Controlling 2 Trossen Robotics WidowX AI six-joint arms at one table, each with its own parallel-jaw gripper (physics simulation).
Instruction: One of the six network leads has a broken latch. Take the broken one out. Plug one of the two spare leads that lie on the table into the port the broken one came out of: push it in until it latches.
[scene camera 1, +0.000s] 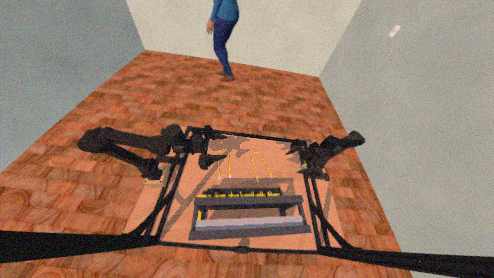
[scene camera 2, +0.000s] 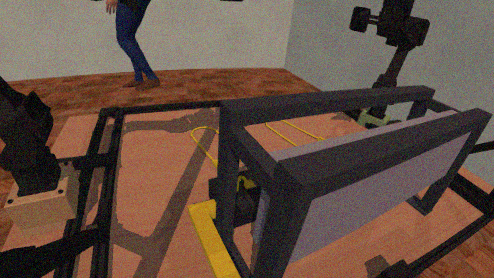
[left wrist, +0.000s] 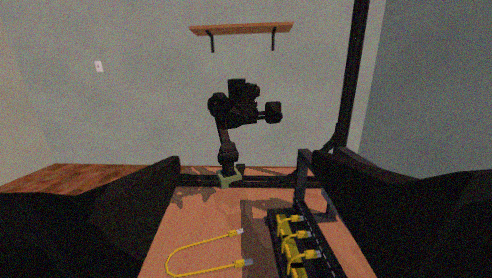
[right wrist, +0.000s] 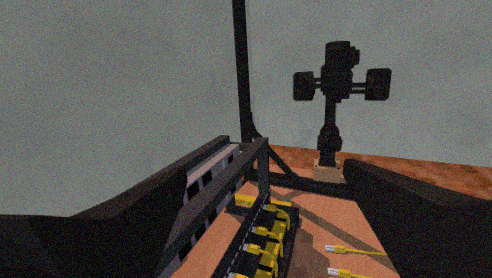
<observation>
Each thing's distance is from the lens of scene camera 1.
my left gripper (scene camera 1: 227, 146): 56 cm
my right gripper (scene camera 1: 291, 162): 63 cm
</observation>
